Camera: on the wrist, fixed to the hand. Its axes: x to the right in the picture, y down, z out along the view.
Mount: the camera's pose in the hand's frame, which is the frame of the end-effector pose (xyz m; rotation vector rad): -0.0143 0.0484 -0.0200 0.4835 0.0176 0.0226
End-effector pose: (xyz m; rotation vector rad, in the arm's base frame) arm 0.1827 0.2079 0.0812 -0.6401 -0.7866 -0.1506
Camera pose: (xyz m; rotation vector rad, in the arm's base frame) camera 0.2021 0.2335 0.0374 -0.1893 -0.7627 0.0559
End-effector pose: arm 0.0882 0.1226 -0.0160 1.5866 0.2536 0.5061
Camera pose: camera 0.0596 0.1295 0.0296 2.0566 0.3929 0.4997
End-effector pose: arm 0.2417 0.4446 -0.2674 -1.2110 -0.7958 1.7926
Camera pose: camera 0.2502 0.4104 -0.3087 -0.9139 -0.3072 1.8487
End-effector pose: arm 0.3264 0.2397 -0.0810 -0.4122 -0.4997 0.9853
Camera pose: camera 0.2984 0.2491 -0.1265 0.0076 -0.2277 1.0848
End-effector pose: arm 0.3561 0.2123 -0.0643 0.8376 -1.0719 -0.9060
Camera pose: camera 0.3816 0.2469 -0.0311 1.2249 -1.3054 -0.6233
